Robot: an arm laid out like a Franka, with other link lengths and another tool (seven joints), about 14 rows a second.
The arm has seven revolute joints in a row. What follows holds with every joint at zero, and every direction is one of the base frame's. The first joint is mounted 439.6 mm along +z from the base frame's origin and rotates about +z. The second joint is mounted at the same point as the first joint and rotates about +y. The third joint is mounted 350.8 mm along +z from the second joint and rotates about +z. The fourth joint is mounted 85 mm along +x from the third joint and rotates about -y. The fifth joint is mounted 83.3 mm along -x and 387.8 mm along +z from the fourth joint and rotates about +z. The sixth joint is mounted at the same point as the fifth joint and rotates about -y. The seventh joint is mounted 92.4 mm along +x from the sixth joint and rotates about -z. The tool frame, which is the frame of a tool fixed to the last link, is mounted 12 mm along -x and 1 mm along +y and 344.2 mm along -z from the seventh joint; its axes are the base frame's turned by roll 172.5, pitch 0 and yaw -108.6 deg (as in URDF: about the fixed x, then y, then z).
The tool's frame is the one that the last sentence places.
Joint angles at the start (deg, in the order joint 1, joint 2, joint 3, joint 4, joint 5, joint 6, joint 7): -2.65 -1.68 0.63 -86.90 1.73 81.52 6.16
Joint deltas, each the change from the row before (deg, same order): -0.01 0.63 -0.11 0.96 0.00 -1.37 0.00; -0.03 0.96 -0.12 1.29 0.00 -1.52 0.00; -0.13 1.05 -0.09 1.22 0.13 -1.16 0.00; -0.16 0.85 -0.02 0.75 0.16 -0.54 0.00; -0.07 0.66 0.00 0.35 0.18 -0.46 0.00; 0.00 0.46 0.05 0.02 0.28 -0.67 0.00; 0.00 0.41 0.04 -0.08 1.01 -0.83 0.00; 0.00 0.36 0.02 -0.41 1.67 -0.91 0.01; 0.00 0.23 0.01 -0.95 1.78 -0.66 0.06
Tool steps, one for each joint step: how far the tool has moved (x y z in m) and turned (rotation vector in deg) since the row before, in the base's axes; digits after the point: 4 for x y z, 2 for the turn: -0.0031 -0.0010 0.0003 0.04 1.04 -0.08; -0.0021 -0.0013 -0.0002 0.05 1.19 -0.10; 0.0000 -0.0012 -0.0012 0.17 0.98 -0.17; 0.0015 -0.0007 -0.0024 0.19 0.63 -0.15; 0.0000 0.0005 -0.0036 0.22 0.76 -0.04; -0.0031 0.0023 -0.0042 0.33 1.09 0.10; -0.0044 0.0068 -0.0041 1.07 1.27 0.16; -0.0063 0.0107 -0.0052 1.74 1.60 0.19; -0.0074 0.0113 -0.0071 1.85 1.76 0.11
